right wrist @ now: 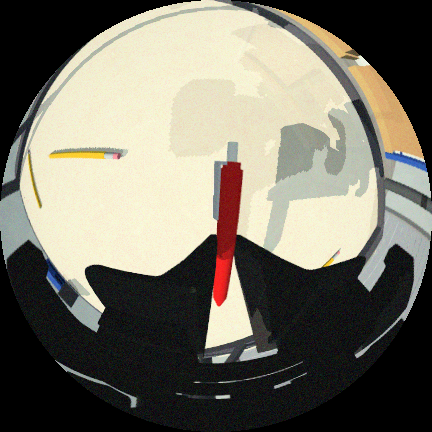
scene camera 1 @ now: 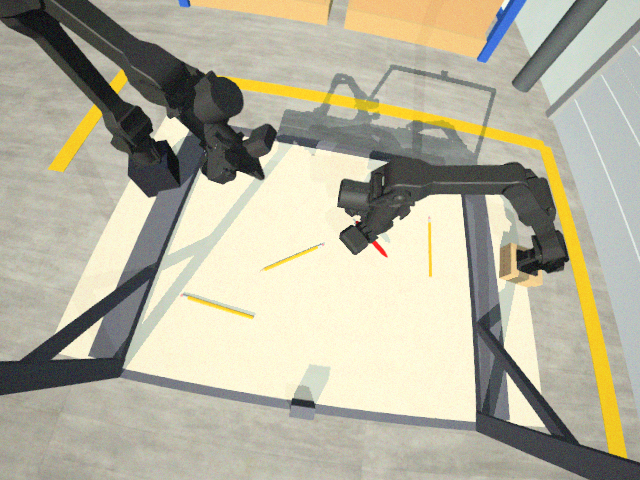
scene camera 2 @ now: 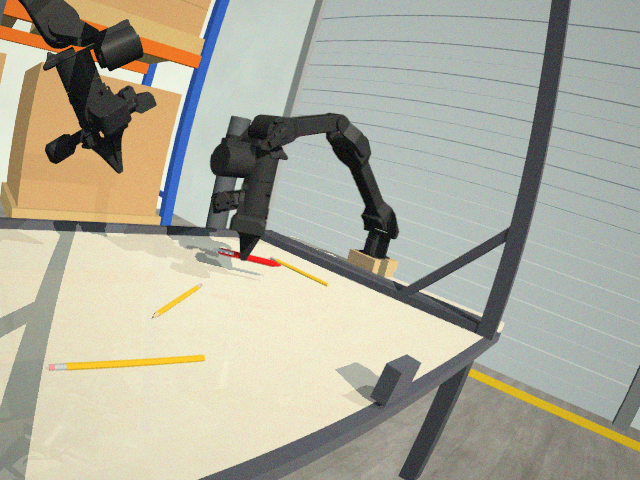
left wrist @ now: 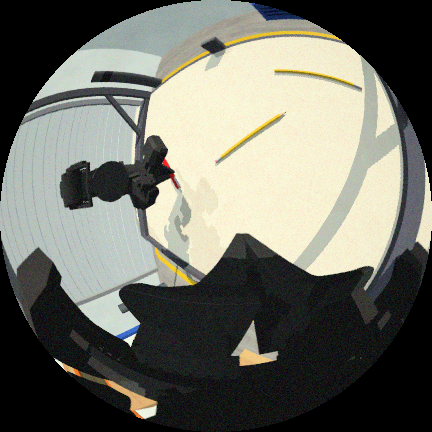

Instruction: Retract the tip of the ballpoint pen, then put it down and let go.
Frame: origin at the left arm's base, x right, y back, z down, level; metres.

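Seen in the pictures: left gripper, fingertip midpoint: (scene camera 1: 263, 178) (scene camera 2: 120, 172) (left wrist: 240, 238); right gripper, fingertip midpoint: (right wrist: 224, 240) (scene camera 1: 368, 236) (scene camera 2: 243, 259) (left wrist: 172, 173); left arm's base, link origin: (scene camera 1: 147, 156); right arm's base, link origin: (scene camera 1: 526, 263) (scene camera 2: 374, 255).
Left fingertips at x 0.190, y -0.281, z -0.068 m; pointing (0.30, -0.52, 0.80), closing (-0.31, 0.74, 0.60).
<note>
Pixels of each thing's top centre, then the offset from my left fingertips to it. Level surfaces: height alone.
- red ballpoint pen, top centre: (right wrist: 223, 257) (scene camera 2: 247, 253) (left wrist: 167, 171) (scene camera 1: 370, 236) dy -0.240, dx +0.150, dz +0.121 m
- cream table top, surface height: dz +0.175 m
- small grey block, top centre: (scene camera 2: 403, 361) (scene camera 1: 302, 411) (right wrist: 63, 300) (left wrist: 206, 40) dy +0.032, dx +0.484, dz +0.118 m
The red ballpoint pen (scene camera 1: 380, 249) (scene camera 2: 259, 259) (left wrist: 173, 179) (right wrist: 228, 209) has a grey clip and push button at its far end in the right wrist view. My right gripper (scene camera 1: 369, 236) (scene camera 2: 247, 252) (left wrist: 172, 173) (right wrist: 224, 240) is shut on the pen's barrel and points down, holding it level right at the cream table top (scene camera 1: 342, 333) (scene camera 2: 280, 343). I cannot tell whether the pen touches the table. My left gripper (scene camera 1: 258, 173) (scene camera 2: 117, 167) (left wrist: 240, 238) is shut and empty, raised high over the table's far left corner, well away from the pen.
Three yellow pencils lie on the table: one in the middle (scene camera 1: 292, 256) (scene camera 2: 176, 300) (left wrist: 250, 137), one at the front left (scene camera 1: 218, 305) (scene camera 2: 142, 362) (left wrist: 318, 76), and one right of the pen (scene camera 1: 430, 248) (scene camera 2: 300, 271). A small grey block (scene camera 1: 303, 402) (scene camera 2: 394, 378) sits at the front edge.
</note>
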